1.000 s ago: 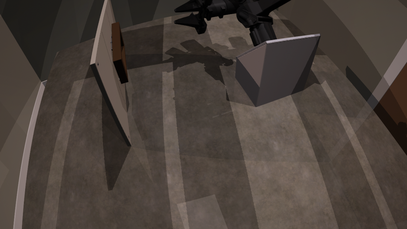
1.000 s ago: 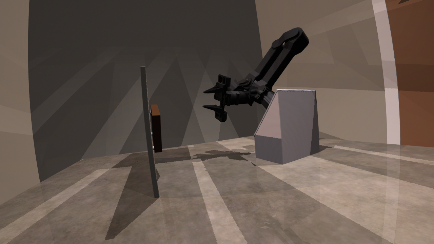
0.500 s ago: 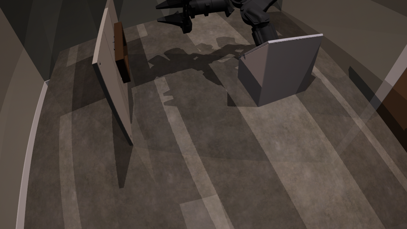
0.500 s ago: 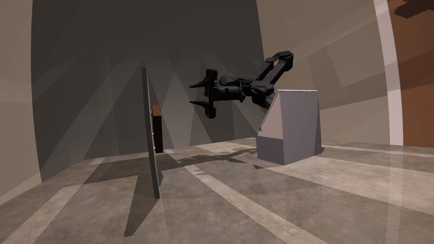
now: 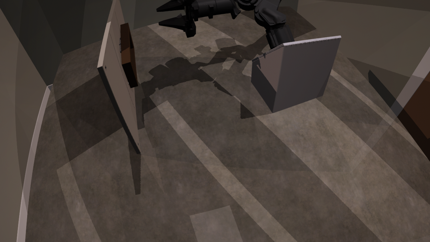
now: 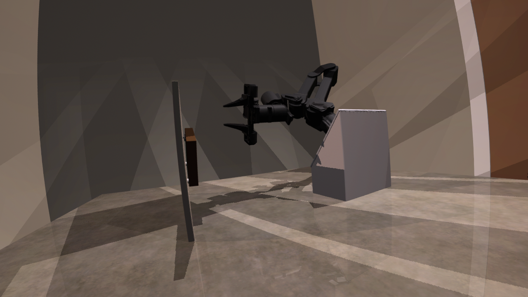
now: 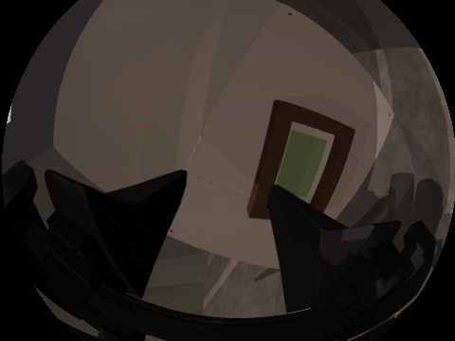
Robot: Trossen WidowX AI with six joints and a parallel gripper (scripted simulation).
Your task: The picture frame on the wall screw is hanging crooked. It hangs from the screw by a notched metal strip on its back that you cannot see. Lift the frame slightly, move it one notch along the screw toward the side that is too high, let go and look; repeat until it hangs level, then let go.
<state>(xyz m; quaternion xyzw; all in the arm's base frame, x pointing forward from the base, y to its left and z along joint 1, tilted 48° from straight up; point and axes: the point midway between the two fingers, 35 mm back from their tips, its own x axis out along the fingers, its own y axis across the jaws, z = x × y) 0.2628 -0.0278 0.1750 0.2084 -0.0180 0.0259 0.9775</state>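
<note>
The brown wooden picture frame lies 11 cm below my gripper tip, 11 cm ahead of it and 2 cm to the right of it. The rest, counted from my gripper tip: wall panel 12 cm below, 12 cm ahead, 1 cm to the right.
</note>
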